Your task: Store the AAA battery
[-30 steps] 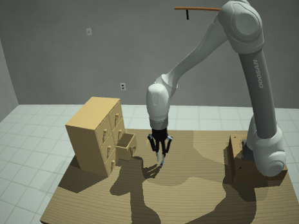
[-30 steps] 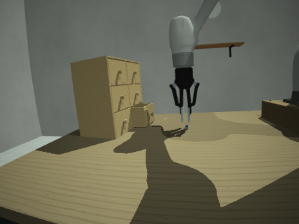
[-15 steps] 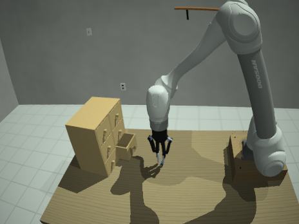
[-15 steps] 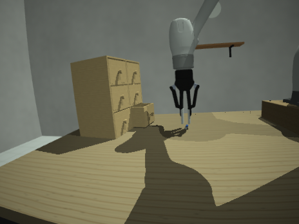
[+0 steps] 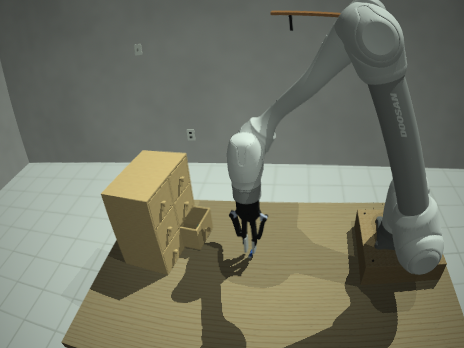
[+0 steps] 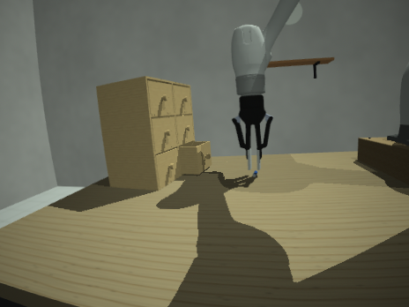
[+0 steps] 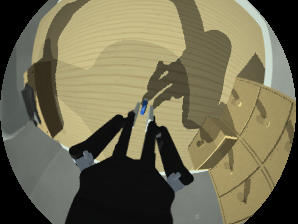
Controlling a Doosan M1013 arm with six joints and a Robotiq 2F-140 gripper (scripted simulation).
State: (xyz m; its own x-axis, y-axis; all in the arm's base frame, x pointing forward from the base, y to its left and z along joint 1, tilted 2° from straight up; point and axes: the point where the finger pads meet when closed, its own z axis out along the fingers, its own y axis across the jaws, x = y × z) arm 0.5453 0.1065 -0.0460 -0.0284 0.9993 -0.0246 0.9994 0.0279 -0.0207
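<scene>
Now: the blue AAA battery 5 cm below my hand.
</scene>
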